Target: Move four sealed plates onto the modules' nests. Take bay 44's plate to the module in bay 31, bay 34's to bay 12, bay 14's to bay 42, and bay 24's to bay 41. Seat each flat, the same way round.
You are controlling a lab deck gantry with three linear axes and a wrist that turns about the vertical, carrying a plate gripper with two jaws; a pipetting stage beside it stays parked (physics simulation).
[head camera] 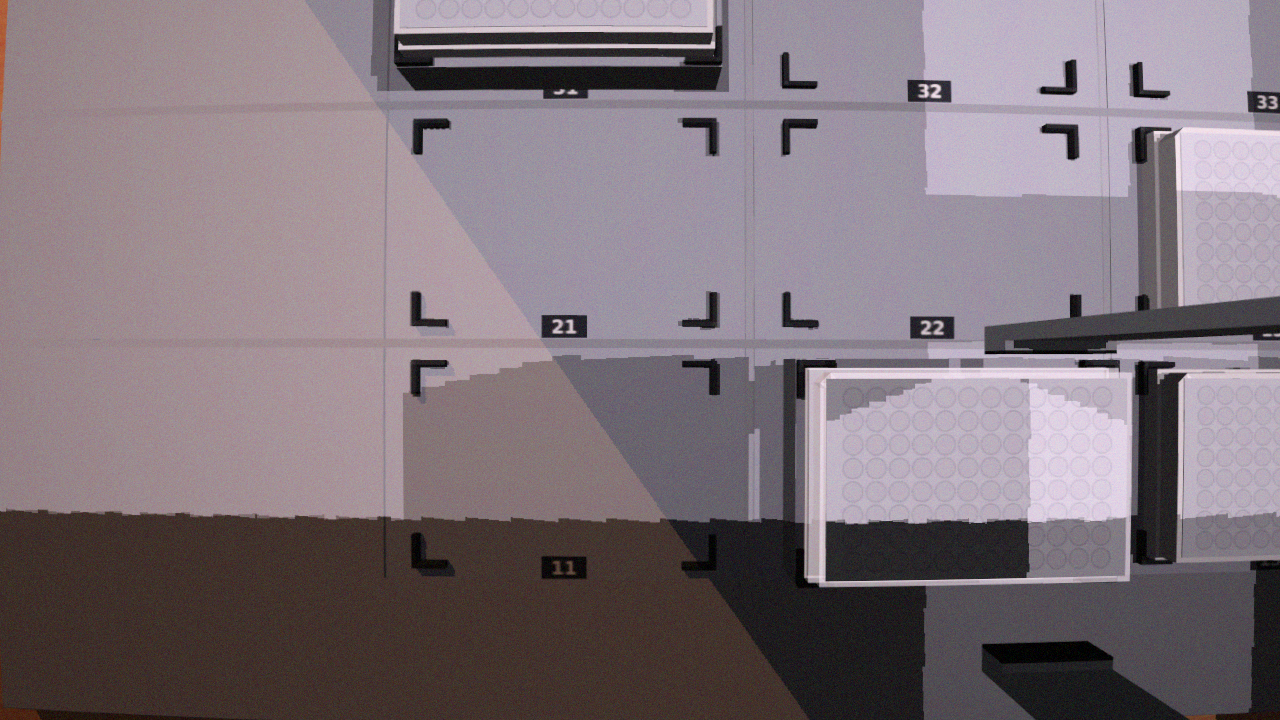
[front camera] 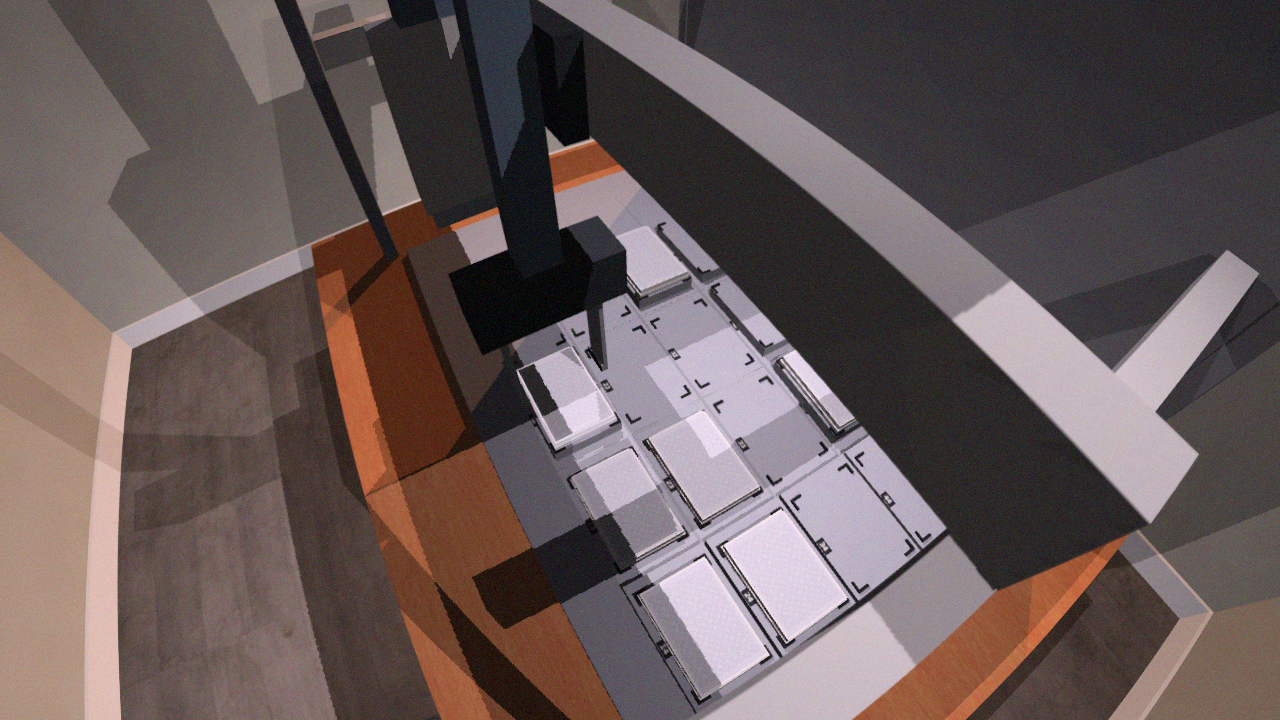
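Bay 12's plate lies flat, its long sides along the bay, on the module there. My gripper is open around it, one jaw off each long side with a gap. The plate in bay 31 lies flat; the head view cuts it off. In the front view, bay 14's plate is at the near corner and bay 24's plate beside it. Bay 42 and bay 41 are partly hidden by the beam. Bays 34 and 44 hold no plate.
Other plates stand in bay 13, bay 23 and bay 43. The large gantry beam crosses above the far side of the deck. A dark column rises above the gripper.
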